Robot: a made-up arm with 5 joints.
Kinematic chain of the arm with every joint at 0, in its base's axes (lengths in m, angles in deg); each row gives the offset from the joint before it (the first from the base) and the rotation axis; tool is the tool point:
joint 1: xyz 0 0 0.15 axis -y
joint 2: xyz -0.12 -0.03 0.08 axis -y
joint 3: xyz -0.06 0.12 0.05 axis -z
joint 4: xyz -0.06 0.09 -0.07 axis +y
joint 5: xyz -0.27 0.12 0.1 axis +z
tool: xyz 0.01 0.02 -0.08
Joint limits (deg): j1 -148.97..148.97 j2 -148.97..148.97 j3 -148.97..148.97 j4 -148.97..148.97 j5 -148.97..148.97
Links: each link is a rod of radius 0.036 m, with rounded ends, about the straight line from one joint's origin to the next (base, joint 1, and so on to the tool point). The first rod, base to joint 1, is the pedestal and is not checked.
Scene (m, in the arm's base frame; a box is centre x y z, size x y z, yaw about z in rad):
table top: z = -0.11
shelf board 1: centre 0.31 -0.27 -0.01 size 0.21 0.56 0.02 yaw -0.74
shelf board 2: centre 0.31 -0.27 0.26 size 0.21 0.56 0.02 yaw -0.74
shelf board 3: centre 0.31 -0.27 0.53 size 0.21 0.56 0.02 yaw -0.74
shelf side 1: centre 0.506 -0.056 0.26 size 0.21 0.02 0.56 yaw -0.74
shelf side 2: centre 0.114 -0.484 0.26 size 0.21 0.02 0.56 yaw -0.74
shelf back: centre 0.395 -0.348 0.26 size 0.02 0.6 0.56 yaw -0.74
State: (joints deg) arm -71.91 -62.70 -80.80 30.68 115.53
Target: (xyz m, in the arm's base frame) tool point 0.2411 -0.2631 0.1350
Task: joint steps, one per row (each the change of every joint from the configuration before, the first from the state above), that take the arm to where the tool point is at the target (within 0.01 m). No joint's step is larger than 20 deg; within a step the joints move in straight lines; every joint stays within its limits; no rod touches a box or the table.
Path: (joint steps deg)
1: 16.41 -9.20 -3.92 11.60 3.97
2: 16.41 -9.21 -3.93 11.59 3.97
3: 16.40 -9.20 -3.92 11.60 3.97
4: 16.41 -9.21 -3.92 11.60 3.97
5: -2.37 -4.00 -17.50 -3.33 5.85
6: -2.38 -3.99 -17.49 -3.33 5.86
7: -2.37 -4.00 -17.49 -3.33 5.85
8: -19.11 7.05 9.26 -8.67 -8.06
9: -19.11 7.05 9.26 -8.67 -8.07
10: -19.10 7.05 9.26 -8.66 -8.06
11: -19.11 7.05 9.26 -8.67 -8.07

